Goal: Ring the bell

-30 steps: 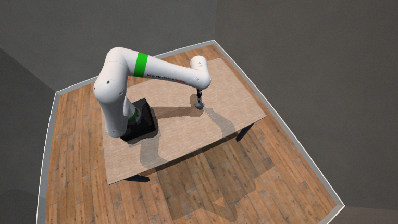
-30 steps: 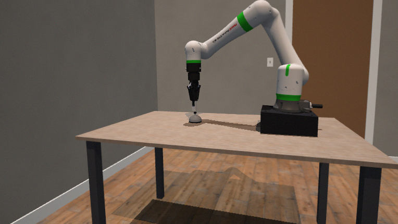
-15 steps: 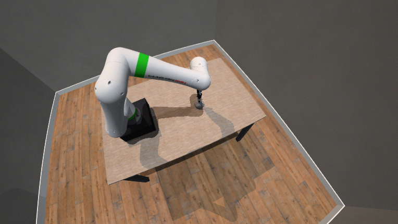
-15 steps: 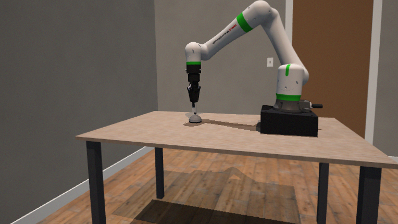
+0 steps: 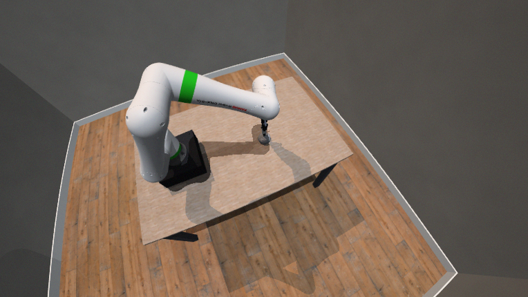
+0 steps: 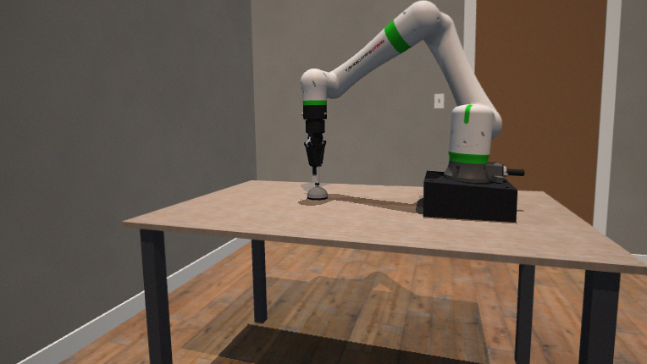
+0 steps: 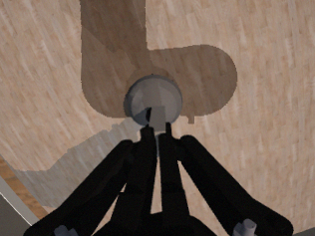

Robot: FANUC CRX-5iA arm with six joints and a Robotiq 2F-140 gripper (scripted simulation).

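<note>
Now: the grey dome bell 60 mm below my hand and 10 mm to the right of it.
</note>
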